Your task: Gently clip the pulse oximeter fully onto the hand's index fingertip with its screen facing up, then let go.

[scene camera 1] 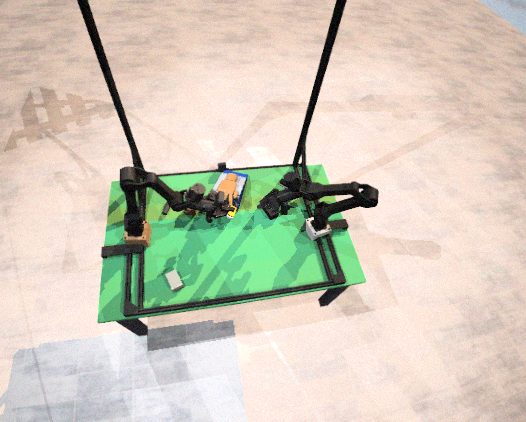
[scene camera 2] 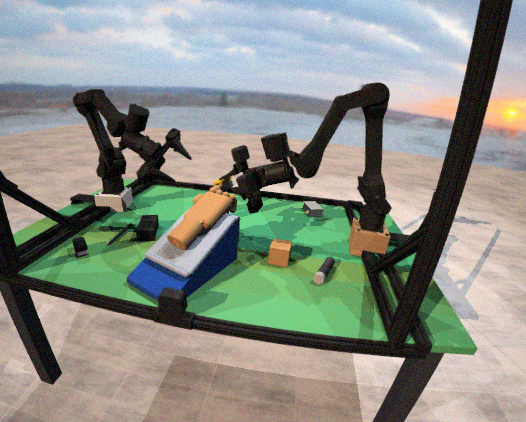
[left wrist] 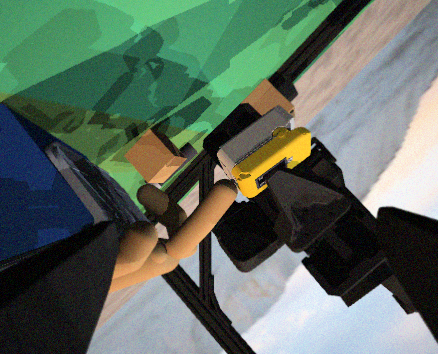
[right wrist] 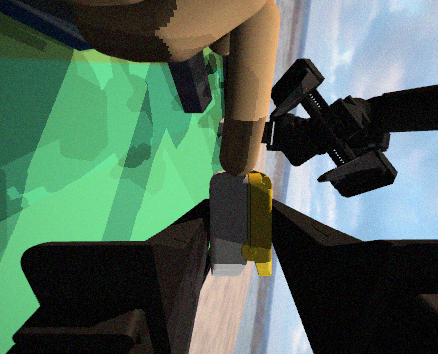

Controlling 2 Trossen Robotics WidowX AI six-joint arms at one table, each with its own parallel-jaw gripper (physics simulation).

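Places are measured from the left arm's base along level axes (x down, y ahead, z right), in centimetres.
Where they show: left gripper, between the fingertips: (scene camera 1: 258, 204) (scene camera 2: 183, 170) (left wrist: 247, 227) (right wrist: 297, 144); right gripper, between the fingertips: (scene camera 1: 232, 211) (scene camera 2: 221, 184) (left wrist: 254, 155) (right wrist: 238, 205); left arm's base, origin of its link: (scene camera 1: 318, 224) (scene camera 2: 113, 191); right arm's base, origin of its link: (scene camera 1: 135, 229) (scene camera 2: 371, 226).
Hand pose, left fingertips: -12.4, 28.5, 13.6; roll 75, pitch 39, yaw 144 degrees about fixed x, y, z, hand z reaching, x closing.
Each offset is from my left fingertips to the top centre of the thing, as dx, dy, dz. "spot": to the spot under its first point.
The pulse oximeter {+0.7, +12.2, +2.0} (scene camera 1: 231, 214) (scene camera 2: 218, 183) (left wrist: 275, 162) (right wrist: 229, 220) has a grey half and a yellow half; the yellow screen half is uppermost. My right gripper (right wrist: 238, 205) is shut on it, one finger on each half. The hand (scene camera 1: 228, 190) (scene camera 2: 207, 212) lies on a sloped support, and its index finger (left wrist: 202, 220) (right wrist: 250, 90) points at the oximeter's open end. The fingertip meets that end in both wrist views; how far it is inside is hidden. My left gripper (scene camera 2: 183, 170) (right wrist: 297, 144) is open and empty, off to the side of the hand.
The blue and white wedge {spot: +16.1, +11.6, +26.1} (scene camera 2: 215, 267) bears the hand. An orange block {+13.3, +27.9, +18.8} (scene camera 2: 279, 253) (left wrist: 152, 157) and a dark cylinder {+15.6, +38.6, +24.8} (scene camera 2: 325, 269) lie beside it. A black box {+14.8, -10.2, +5.7} (scene camera 2: 147, 227), a thin dark stick {+17.4, -18.2, +8.4} (scene camera 2: 120, 234) and a small black item {+15.1, -25.3, +18.4} (scene camera 2: 80, 246) lie opposite. A grey box {+15.3, +45.1, -15.2} (scene camera 1: 174, 280) (scene camera 2: 313, 209) lies farther off.
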